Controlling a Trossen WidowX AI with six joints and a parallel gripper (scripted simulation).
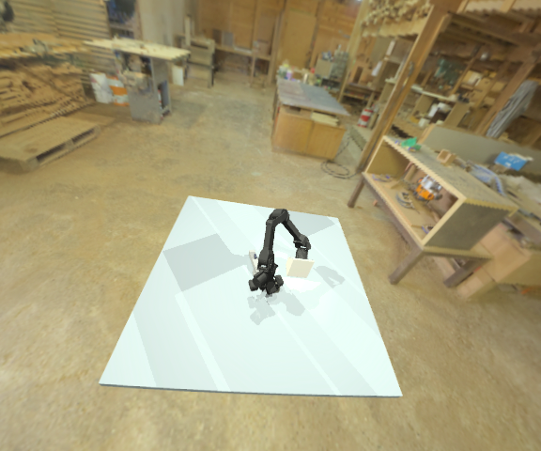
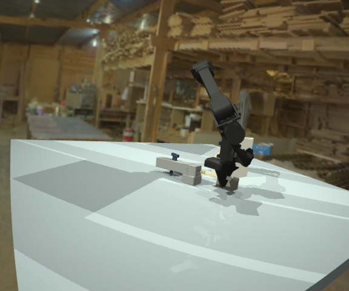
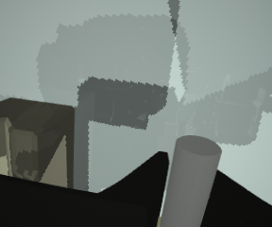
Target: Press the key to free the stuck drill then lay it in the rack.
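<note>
Right now my gripper tip is 7 cm past the rack block and 4 cm to the left of it. Round my gripper tip: drill: 1 cm ahead, 4 cm to the right, 3 cm above; then dark t-shaped key: 4 cm ahead, 21 cm to the right, 3 cm above; then grey fixture: 4 cm ahead, 18 cm to the right, 1 cm above.
</note>
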